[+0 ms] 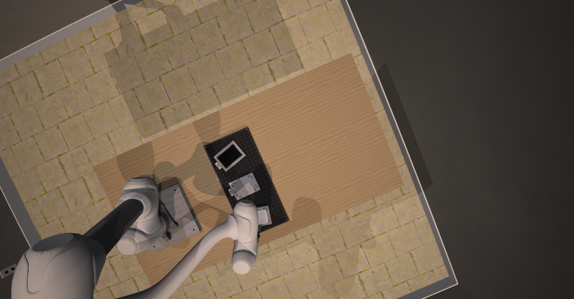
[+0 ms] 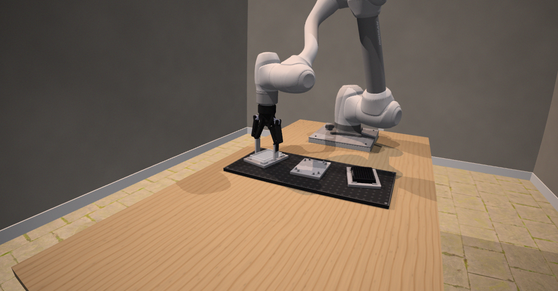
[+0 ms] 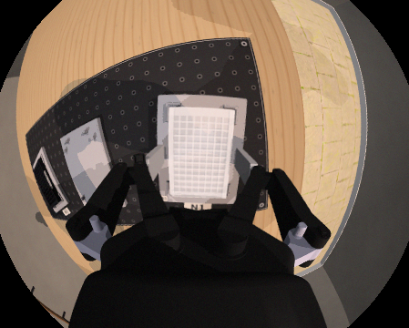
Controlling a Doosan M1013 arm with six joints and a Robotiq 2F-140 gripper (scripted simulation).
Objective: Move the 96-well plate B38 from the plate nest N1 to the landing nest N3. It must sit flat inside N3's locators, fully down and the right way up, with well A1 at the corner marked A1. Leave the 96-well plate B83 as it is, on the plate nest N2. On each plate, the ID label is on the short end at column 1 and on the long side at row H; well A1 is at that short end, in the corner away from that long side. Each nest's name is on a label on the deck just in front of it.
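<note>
The white 96-well plate B38 is 3 cm below my hand. Round my hand: landing nest N3 (4 cm ahead, 21 cm to the left, 4 cm below); then N1 label (9 cm behind, 4 cm to the left, 4 cm below); then plate nest N1 (4 cm below).
</note>
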